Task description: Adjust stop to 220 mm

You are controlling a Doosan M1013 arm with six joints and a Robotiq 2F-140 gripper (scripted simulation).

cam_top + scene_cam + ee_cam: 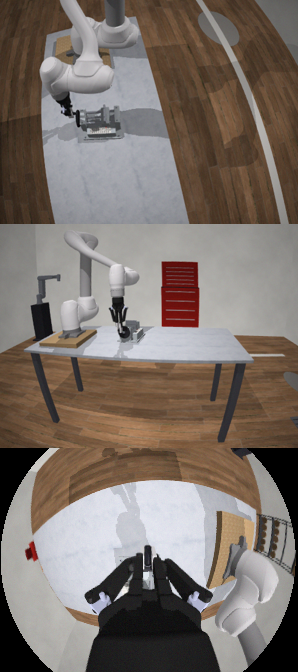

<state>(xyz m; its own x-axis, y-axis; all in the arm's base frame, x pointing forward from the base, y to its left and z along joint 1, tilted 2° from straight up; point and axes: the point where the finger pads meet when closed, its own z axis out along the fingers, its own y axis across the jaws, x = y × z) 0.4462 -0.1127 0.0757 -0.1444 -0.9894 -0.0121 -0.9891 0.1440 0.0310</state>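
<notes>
The black handwheel is 1 cm ahead of my hand, 2 cm to the left of it and 2 cm below it. The rest, counted from my hand: grey stop fixture: 5 cm ahead, 17 cm to the left, 3 cm below.
</notes>
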